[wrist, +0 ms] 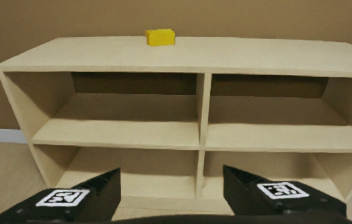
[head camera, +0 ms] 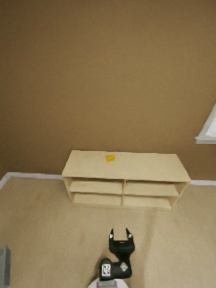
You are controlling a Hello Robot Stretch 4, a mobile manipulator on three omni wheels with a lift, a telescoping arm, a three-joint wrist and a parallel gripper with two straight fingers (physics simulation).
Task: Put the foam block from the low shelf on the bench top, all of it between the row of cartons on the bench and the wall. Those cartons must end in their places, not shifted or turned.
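Frame: origin at the robot's base, x ahead, y down, z left, level; metres.
Where they show: gripper, fingertip midpoint: (wrist: 172,182) (head camera: 119,228).
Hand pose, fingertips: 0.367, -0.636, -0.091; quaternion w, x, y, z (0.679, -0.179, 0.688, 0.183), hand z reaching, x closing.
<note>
Each offset is from my fingertips to the top centre of the thing, as dx, dy, dz. "spot": to the spot under its first point.
A yellow block {+0.676, +0.008, +0.015} (head camera: 110,158) (wrist: 160,37), which looks like the foam block, lies on the top board of a low light-wood shelf unit {spot: +0.553, +0.053, -0.393} (head camera: 150,166) (wrist: 260,54), left of its middle and towards the back edge. My gripper (head camera: 120,231) (wrist: 172,182) is open with nothing between its fingers. It is in front of the shelf unit, apart from it and from the block. The bench and the row of cartons do not show in either view.
A brown wall (head camera: 107,75) (wrist: 250,17) stands behind the shelf unit, with a white baseboard (head camera: 37,175) (wrist: 12,135). A centre divider and a middle shelf split the unit's front. A white-framed window {spot: +0.689, -0.159, -1.004} (head camera: 207,140) is at the right; a grey object {spot: -0.074, +0.545, +0.962} (head camera: 4,265) is at the lower left.
</note>
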